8 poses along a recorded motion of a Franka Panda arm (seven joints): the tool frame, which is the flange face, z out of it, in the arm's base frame.
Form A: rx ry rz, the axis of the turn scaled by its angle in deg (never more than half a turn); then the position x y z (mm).
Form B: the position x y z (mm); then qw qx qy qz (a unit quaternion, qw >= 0). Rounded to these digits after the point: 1 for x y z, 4 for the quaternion.
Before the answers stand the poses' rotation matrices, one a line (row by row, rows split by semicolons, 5 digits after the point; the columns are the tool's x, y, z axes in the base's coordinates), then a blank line. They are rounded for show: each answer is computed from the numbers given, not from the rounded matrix.
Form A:
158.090 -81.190 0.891 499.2 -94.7 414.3
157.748 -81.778 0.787 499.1 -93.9 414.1
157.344 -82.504 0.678 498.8 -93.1 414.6
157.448 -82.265 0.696 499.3 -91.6 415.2
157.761 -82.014 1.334 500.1 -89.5 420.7
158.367 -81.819 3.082 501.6 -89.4 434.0
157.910 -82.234 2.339 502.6 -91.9 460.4
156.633 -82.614 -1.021 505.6 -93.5 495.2
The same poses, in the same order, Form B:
0.58271 -0.81262 -0.00924; -0.81223 -0.58197 -0.03994; 0.02708 0.03078 -0.99916
0.57650 -0.81703 -0.01071; -0.81667 -0.57572 -0.03990; 0.02643 0.03175 -0.99915
0.56885 -0.82235 -0.01217; -0.82204 -0.56805 -0.03964; 0.02568 0.03255 -0.99914
0.57125 -0.82068 -0.01208; -0.82036 -0.57044 -0.04004; 0.02597 0.03279 -0.99913
0.57455 -0.81846 -0.00431; -0.81788 -0.57393 -0.04081; 0.03093 0.02698 -0.99916
0.57826 -0.81568 0.01694; -0.81464 -0.57840 -0.04252; 0.04448 0.01079 -0.99895
0.57317 -0.81940 0.00762; -0.81851 -0.57294 -0.04224; 0.03897 0.01797 -0.99908
0.56494 -0.82443 -0.03390; -0.82502 -0.56372 -0.03956; 0.01351 0.05032 -0.99864

499.2 -94.7 414.3 0.0199 0.8894 -0.4567 0.0050
499.1 -93.9 414.1 0.0202 0.8876 -0.4601 0.0044
498.8 -93.1 414.6 0.0204 0.8854 -0.4643 0.0038
499.3 -91.6 415.2 0.0205 0.8861 -0.4630 0.0039
500.1 -89.5 420.7 0.0191 0.8871 -0.4612 0.0075
501.6 -89.4 434.0 0.0150 0.8882 -0.4589 0.0173
502.6 -91.9 460.4 0.0170 0.8867 -0.4618 0.0131
505.6 -93.5 495.2 0.0254 0.8842 -0.4664 -0.0058

